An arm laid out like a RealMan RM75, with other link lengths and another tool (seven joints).
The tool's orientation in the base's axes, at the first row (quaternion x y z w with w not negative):
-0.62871 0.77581 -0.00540 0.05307
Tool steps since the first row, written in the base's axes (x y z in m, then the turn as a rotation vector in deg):
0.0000 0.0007 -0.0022 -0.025 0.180 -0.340
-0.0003 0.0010 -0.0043 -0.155 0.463 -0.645
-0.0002 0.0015 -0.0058 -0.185 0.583 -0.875
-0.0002 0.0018 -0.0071 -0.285 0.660 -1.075
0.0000 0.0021 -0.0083 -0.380 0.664 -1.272
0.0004 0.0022 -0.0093 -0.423 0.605 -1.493
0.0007 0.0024 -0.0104 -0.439 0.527 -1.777
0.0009 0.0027 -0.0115 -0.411 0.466 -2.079
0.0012 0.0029 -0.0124 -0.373 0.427 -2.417
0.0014 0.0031 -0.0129 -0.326 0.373 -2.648
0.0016 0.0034 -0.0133 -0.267 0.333 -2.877
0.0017 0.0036 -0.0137 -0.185 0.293 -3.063
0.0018 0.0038 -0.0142 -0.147 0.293 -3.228
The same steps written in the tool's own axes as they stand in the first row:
-0.0005 0.0003 0.0022 -0.145 0.088 0.346
-0.0006 0.0008 0.0043 -0.372 0.297 0.655
-0.0010 0.0009 0.0058 -0.465 0.368 0.888
-0.0012 0.0011 0.0071 -0.505 0.497 1.082
-0.0014 0.0011 0.0084 -0.475 0.605 1.270
-0.0015 0.0008 0.0094 -0.392 0.651 1.482
-0.0017 0.0006 0.0105 -0.291 0.672 1.759
-0.0020 0.0006 0.0117 -0.214 0.654 2.058
-0.0021 0.0004 0.0126 -0.158 0.635 2.395
-0.0023 0.0003 0.0131 -0.098 0.595 2.626
-0.0026 0.0002 0.0136 -0.053 0.546 2.856
-0.0028 0.0001 0.0140 -0.017 0.472 3.046
-0.0030 0.0001 0.0145 -0.012 0.447 3.214

